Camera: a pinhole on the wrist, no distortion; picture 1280 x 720 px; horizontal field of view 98.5 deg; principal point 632.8 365.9 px. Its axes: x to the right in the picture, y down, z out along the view. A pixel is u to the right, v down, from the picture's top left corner.
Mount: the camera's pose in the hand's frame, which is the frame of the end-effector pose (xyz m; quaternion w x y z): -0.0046 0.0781 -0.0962 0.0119 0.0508 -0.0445 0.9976
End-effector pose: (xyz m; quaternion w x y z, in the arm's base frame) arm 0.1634 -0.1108 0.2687 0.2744 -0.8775 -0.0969 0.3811
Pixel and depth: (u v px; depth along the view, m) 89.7 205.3 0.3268
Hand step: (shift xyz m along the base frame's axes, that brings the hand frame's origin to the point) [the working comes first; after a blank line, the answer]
In the camera's frame: -0.3218 -0.0952 0.3268

0.0905 0.1018 -0.4058
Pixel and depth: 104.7 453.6 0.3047
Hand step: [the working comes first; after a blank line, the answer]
In the camera's frame: -0.2918 0.0485 0.3047

0.0937 0.1920 -0.2880
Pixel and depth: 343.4 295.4 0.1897
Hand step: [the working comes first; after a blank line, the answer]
In the camera's frame: -0.0996 -0.0243 0.1897

0.0151 0.0082 -0.1633
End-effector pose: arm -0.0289 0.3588 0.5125 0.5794 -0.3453 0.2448 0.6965
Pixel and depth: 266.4 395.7 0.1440
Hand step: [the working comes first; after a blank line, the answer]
In the camera's frame: -0.0957 0.0078 0.1440

-0.0708 0.0819 -0.0603
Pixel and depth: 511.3 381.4 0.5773
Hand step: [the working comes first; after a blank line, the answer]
In the camera's frame: -0.1272 0.0162 0.5773

-0.1146 0.4548 0.1585
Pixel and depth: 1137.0 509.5 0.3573
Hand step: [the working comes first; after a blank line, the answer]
In the camera's frame: 0.3267 0.0930 0.3573

0.0103 0.0292 0.4107
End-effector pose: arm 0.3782 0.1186 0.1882 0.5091 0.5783 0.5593 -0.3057
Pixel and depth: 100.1 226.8 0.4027
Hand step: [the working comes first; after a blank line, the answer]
In the camera's frame: -0.3890 -0.1016 0.4027

0.2683 -0.0907 -0.4395
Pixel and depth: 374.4 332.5 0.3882
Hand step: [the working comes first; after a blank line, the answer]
In the camera's frame: -0.1819 -0.0235 0.3882

0.1596 -0.1715 -0.2639
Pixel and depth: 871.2 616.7 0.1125
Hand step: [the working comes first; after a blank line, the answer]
In the camera's frame: 0.0486 0.0512 0.1125

0.0125 -0.0266 0.0396
